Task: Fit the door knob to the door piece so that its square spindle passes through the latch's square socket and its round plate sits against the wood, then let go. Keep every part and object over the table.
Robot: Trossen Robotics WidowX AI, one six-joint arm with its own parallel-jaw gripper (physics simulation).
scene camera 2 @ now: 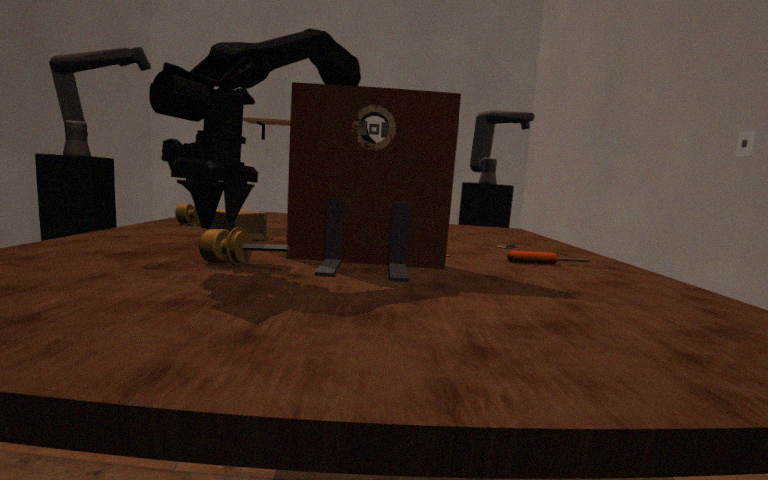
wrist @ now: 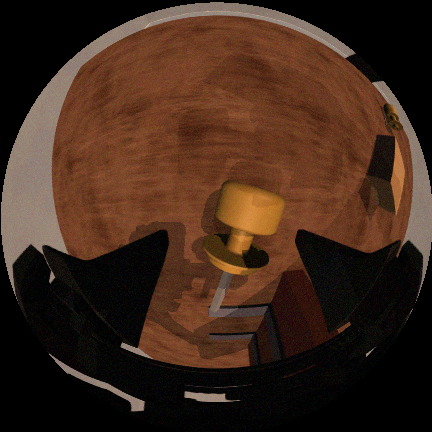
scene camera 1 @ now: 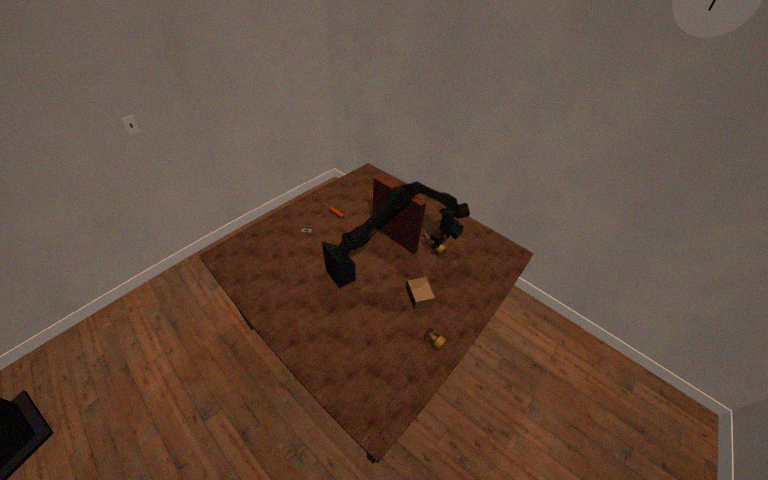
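Pixels of known places: gripper, fingertip midpoint: [scene camera 2: 218, 225] [wrist: 235, 236] [scene camera 1: 442, 242]; arm's base, origin of the base link: [scene camera 1: 339, 254].
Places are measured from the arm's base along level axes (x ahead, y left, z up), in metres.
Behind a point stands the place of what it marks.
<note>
A brass door knob [scene camera 1: 440, 249] {y -0.367, x 0.360, z -0.113 m} [scene camera 2: 211, 245] {y -0.374, x 0.408, z -0.128 m} [wrist: 250, 209] {y -0.375, x 0.382, z -0.107 m} lies on its side on the table, with its round plate and grey square spindle pointing toward the foot of the door piece. The dark red door piece [scene camera 1: 412, 229] {y -0.216, x 0.317, z -0.009 m} [scene camera 2: 368, 181] {y -0.113, x 0.386, z -0.010 m} [wrist: 300, 312] {y -0.249, x 0.343, z -0.088 m} stands upright on brackets. The latch's square socket [scene camera 2: 374, 129] {y -0.101, x 0.374, z 0.085 m} shows inside the round hole near its top. My gripper [scene camera 2: 219, 226] {y -0.364, x 0.397, z -0.096 m} [wrist: 235, 236] {y -0.364, x 0.397, z -0.096 m} is open and empty, pointing down, its fingertips just above the knob. In the wrist view the knob's neck and plate lie between the fingers. In scene camera 1 the fingertips are too small and dark to tell apart.
A second brass knob [scene camera 1: 435, 339] {y -0.512, x -0.116, z -0.124 m} [scene camera 2: 184, 213] {y -0.528, x -0.087, z -0.131 m} [wrist: 392, 118] lies past a wooden block [scene camera 1: 420, 290] {y -0.370, x 0.067, z -0.104 m} [scene camera 2: 253, 224] {y -0.326, x 0.118, z -0.130 m} [wrist: 398, 175] {y -0.369, x 0.081, z -0.104 m}. An orange screwdriver [scene camera 1: 336, 212] {y 0.269, x 0.376, z -0.142 m} [scene camera 2: 532, 257] {y 0.265, x 0.395, z -0.148 m} and a small metal part [scene camera 1: 306, 229] {y 0.352, x 0.191, z -0.164 m} lie on the door piece's other side. Metal brackets [scene camera 2: 334, 229] {y -0.169, x 0.375, z -0.101 m} [wrist: 240, 311] {y -0.184, x 0.418, z -0.158 m} stick out at its foot.
</note>
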